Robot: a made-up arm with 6 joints.
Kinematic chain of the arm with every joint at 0, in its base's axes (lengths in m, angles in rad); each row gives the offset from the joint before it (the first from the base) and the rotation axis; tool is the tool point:
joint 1: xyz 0 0 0.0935 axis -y
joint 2: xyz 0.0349 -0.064 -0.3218 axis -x
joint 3: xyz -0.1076 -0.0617 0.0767 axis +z
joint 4: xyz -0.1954 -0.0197 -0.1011 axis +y
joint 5: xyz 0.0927 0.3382 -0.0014 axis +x
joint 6: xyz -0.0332 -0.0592 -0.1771 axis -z
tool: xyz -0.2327 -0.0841 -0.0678
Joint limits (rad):
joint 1: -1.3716..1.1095
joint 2: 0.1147..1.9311
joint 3: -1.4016..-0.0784
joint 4: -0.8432..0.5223
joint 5: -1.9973..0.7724
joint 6: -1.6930..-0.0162
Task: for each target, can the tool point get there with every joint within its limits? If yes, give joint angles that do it. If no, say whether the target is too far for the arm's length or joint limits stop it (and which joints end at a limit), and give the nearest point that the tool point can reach.
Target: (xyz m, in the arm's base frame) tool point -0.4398 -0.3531 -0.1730
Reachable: yes | joints -0.6655 1.2173 -0.2135 -0.2299 0.2349 -0.9605
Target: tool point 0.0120 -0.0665 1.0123
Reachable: no: joint limits stop it (at a limit: joint 1, joint 2, joint 3, joint 4) | nearest point -0.2008 0.0882 0.5613 | short by 0.522 m
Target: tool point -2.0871 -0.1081 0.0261
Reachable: no: too far | nearest point -0.9159 -0.0786 0.0639 | short by 1.172 m
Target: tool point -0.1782 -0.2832 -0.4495
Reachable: yes | joints 0.0200 0.9285 -0.2417 -0.3724 0.1395 -0.7703
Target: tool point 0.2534 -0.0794 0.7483
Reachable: no: joint limits stop it (at a limit: joint 1, joint 2, joint 3, joint 4) | nearest point -0.0962 0.0740 0.4724 | short by 0.471 m
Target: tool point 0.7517 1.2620 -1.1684
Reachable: no: too far | nearest point 0.3645 0.3792 -0.5185 | short by 1.163 m
